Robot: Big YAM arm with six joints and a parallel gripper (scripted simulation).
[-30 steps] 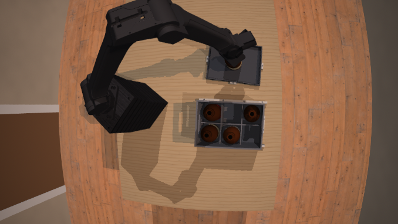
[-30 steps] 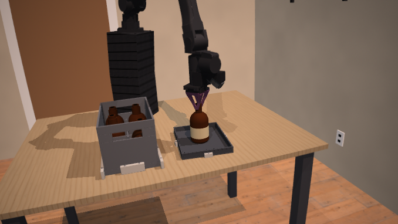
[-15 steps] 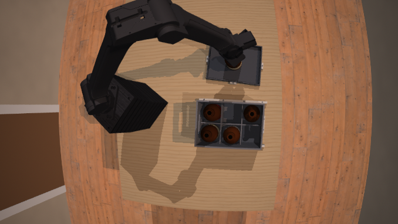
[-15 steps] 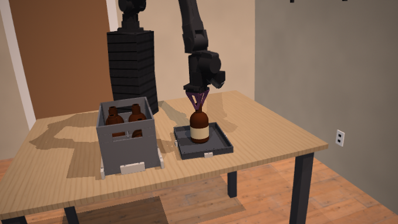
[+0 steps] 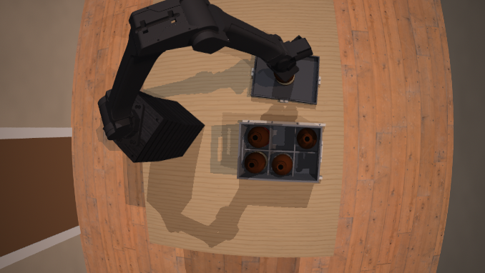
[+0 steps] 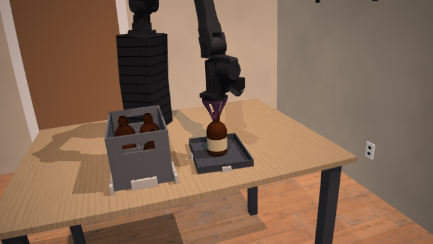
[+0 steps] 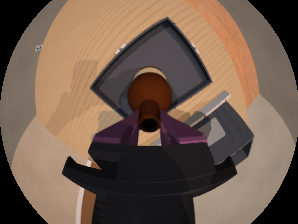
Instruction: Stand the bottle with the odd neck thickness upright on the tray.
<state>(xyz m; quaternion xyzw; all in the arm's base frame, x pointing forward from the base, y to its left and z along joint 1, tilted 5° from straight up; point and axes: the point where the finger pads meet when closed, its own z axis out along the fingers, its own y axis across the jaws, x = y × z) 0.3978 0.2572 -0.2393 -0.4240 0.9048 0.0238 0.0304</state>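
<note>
Now: the dark tray 10 mm ahead of my hand and 140 mm below it. The rest, counted from my hand: grey crate 30 mm ahead, 280 mm to the right, 60 mm below.
</note>
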